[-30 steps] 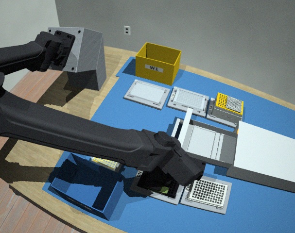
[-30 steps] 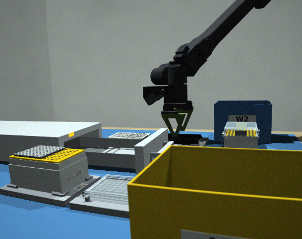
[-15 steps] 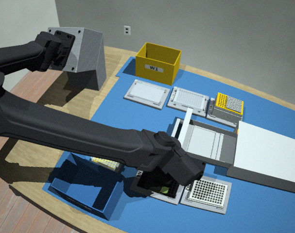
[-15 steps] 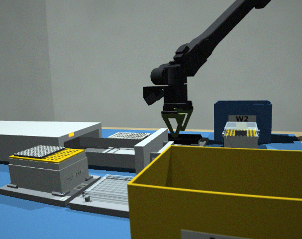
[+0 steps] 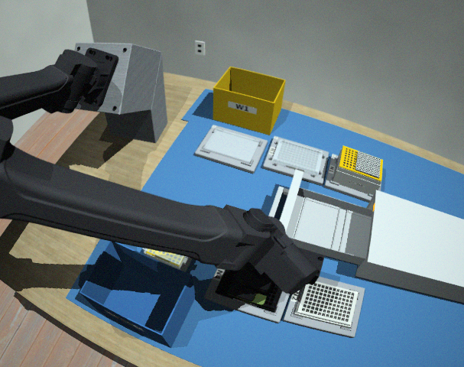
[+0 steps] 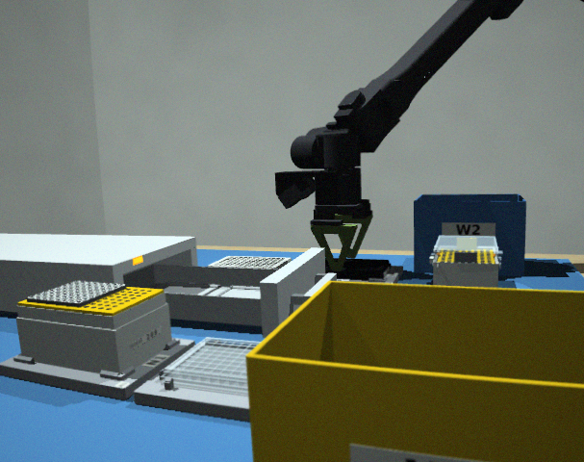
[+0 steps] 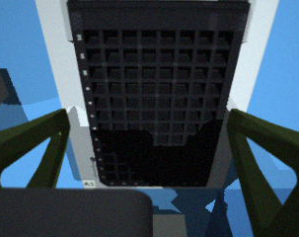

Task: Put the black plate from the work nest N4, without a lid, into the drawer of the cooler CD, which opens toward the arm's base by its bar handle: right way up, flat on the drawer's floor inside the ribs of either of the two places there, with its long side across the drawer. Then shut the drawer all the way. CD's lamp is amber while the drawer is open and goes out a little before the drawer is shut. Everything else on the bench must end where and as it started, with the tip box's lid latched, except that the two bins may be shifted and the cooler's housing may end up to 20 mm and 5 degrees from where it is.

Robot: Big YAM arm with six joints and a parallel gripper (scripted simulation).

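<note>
Now: the black plate 20 mm below my hand. The rest, counted from my hand: white plate (160 mm ahead, 20 mm below, 10 mm to the left); then work nest N4 (30 mm below); then cooler drawer (190 mm to the left, 130 mm ahead, 10 mm below).
</note>
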